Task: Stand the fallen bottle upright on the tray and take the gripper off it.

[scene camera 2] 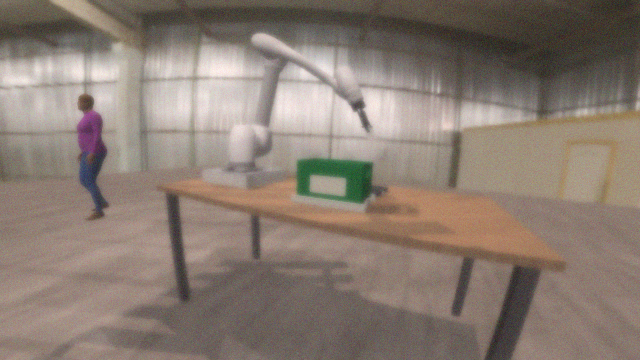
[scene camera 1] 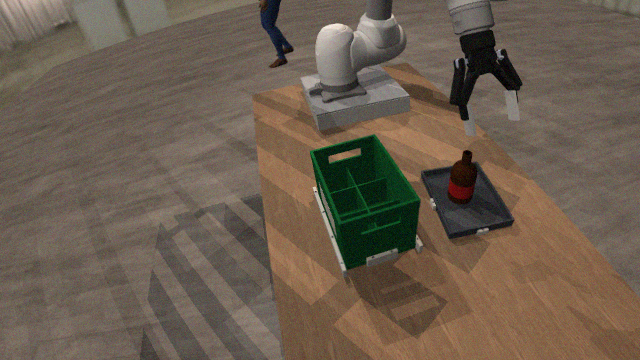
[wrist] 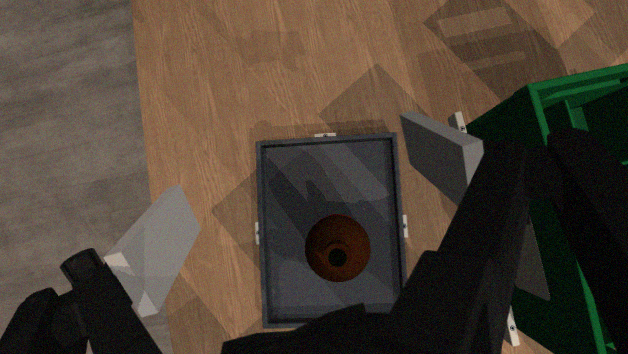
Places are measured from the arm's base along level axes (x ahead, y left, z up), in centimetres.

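Pixels of known places: gripper, fingertip midpoint: [scene camera 2: 373,139] [scene camera 1: 493,127] [wrist: 295,173]; arm's base, origin of the base link: [scene camera 2: 242,170] [scene camera 1: 340,89].
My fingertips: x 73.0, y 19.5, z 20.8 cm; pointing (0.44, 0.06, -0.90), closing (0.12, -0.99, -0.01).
For each thing: its top centre in the pictures, then the offset to it from my fingertips. Level surfaces: height alone.
- brown bottle, middle of its top: [wrist: 337,257] [scene camera 1: 467,153] dz -12.0, dx -6.8, dy -1.1 cm
- dark grey tray, middle of its top: [wrist: 330,230] [scene camera 1: 465,193] dz -25.4, dx -5.1, dy -0.5 cm
- green divided crate, middle of its top: [scene camera 1: 359,172] [scene camera 2: 336,160] dz -10.4, dx -7.8, dy -30.6 cm
- wooden table, its level: dz -28.0 cm
A brown bottle [scene camera 1: 462,181] [wrist: 338,248] with a red label stands upright on the dark grey tray [scene camera 1: 480,232] [wrist: 259,200], toward the tray's far part in scene camera 1. The wrist view looks down on its round shoulder and dark mouth. My gripper [scene camera 1: 491,119] [wrist: 295,173] is open and empty. It hangs in the air above the bottle, with its light fingertips well apart and clear of the neck. In scene camera 2 the gripper [scene camera 2: 369,131] is small and blurred above the crate, and the bottle does not show clearly.
A green divided crate [scene camera 1: 380,235] [scene camera 2: 357,181] [wrist: 500,120] stands beside the tray on the wooden table [scene camera 1: 310,320] [scene camera 2: 450,220] [wrist: 200,75], within light locating strips. The robot base stands on a grey plinth [scene camera 1: 362,112] [scene camera 2: 245,178]. A person [scene camera 1: 272,30] [scene camera 2: 91,135] is on the floor beyond the table.
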